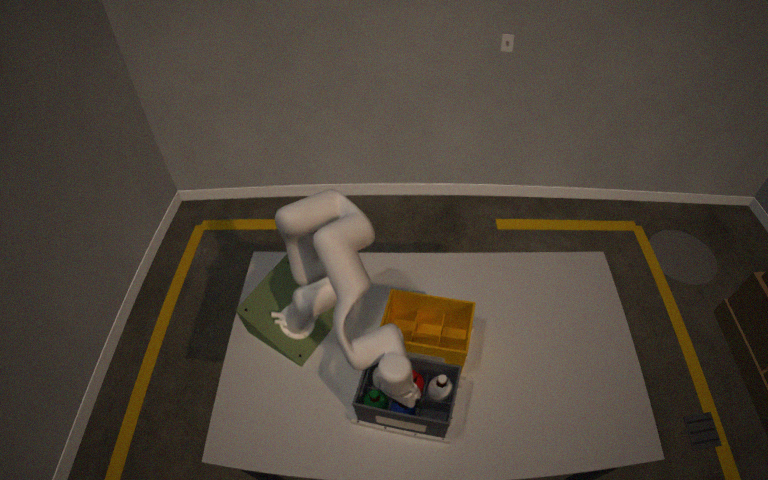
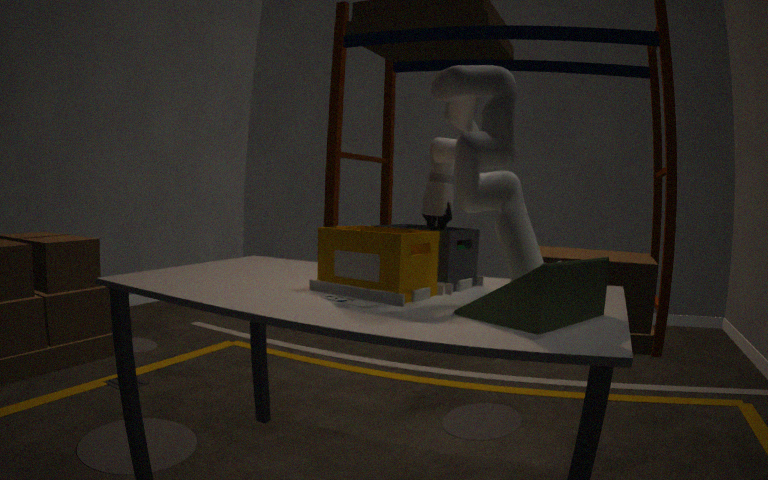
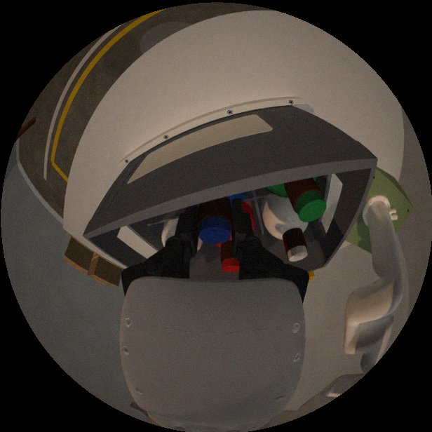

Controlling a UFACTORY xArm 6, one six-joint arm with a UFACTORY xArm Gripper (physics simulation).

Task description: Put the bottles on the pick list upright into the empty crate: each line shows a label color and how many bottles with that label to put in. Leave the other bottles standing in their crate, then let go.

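Where they show: gripper, fingertip midpoint: (image 1: 402,402); arm's base, origin of the base link: (image 1: 296,321).
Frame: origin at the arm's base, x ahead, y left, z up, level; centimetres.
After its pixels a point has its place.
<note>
The dark grey crate (image 1: 368,414) @(x 19.4, y -39.2, z 4.9 cm) (image 2: 467,266) @(x 18.5, y -31.4, z 0.6 cm) (image 3: 310,142) has compartments and holds the bottles. My gripper (image 2: 437,222) (image 3: 214,210) is down at this crate, shut on the neck of the blue bottle (image 1: 403,408) @(x 29.6, y -39.8, z 6.7 cm) (image 3: 215,231), which is upright. A red bottle (image 1: 419,382) @(x 35.8, y -32.3, z 6.1 cm) (image 3: 231,260) stands close behind it. A green bottle (image 1: 374,399) @(x 21.9, y -36.2, z 8.8 cm) (image 3: 310,209) stands to one side. One white bottle (image 1: 439,389) @(x 41.0, y -36.0, z 6.4 cm) (image 3: 170,232) is at the other side, and another white bottle (image 3: 282,217) is near the green one. The yellow crate (image 1: 473,316) @(x 56.3, y -16.3, z 11.4 cm) (image 2: 419,266) @(x 29.8, y -8.5, z 2.8 cm) shows empty compartments. The pick list is not readable.
The two crates stand close together on the white table (image 1: 555,350) @(x 86.9, y -27.9, z -6.1 cm) (image 2: 226,283) @(x 86.6, y -8.4, z -6.0 cm). The arm rises from a green base block (image 1: 266,316) @(x -9.8, y 1.1, z 4.2 cm) (image 2: 555,294) @(x -3.8, y 20.9, z 2.0 cm) (image 3: 400,200) and reaches past the yellow crate. A tall rack (image 2: 335,141) stands behind the table.
</note>
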